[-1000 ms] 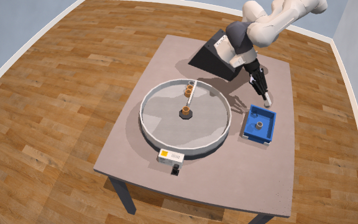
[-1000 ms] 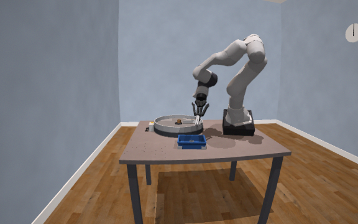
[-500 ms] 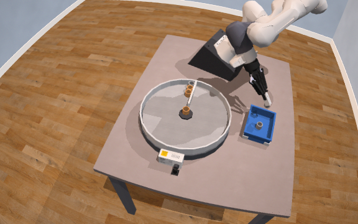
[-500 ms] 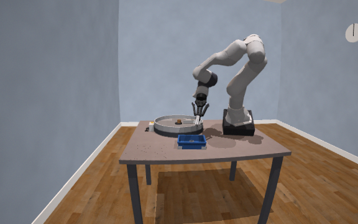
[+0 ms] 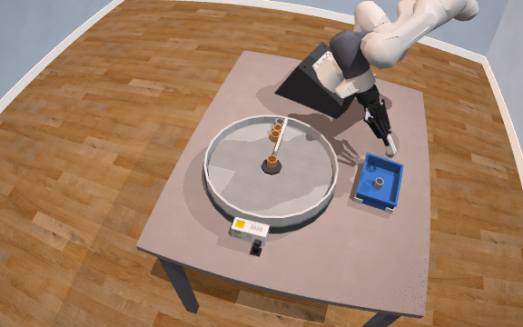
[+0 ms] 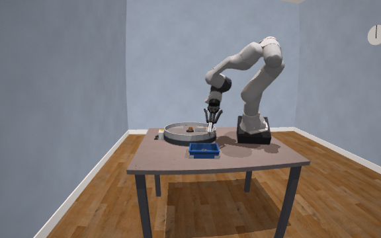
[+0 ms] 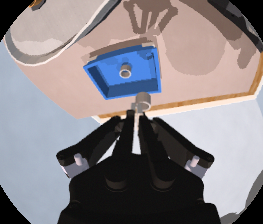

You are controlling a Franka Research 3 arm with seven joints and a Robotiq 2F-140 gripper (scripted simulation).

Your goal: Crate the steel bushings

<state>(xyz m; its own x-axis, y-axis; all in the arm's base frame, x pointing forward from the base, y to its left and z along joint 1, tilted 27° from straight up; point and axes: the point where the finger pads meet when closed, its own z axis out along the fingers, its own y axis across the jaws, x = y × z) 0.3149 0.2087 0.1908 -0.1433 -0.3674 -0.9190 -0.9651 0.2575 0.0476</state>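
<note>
My hand is 15 cm above the blue crate, 4 cm short of it and 2 cm to the right of it. From my hand the other things lie so: grey round turning table (34 cm to the right, 15 cm ahead, 12 cm below).
</note>
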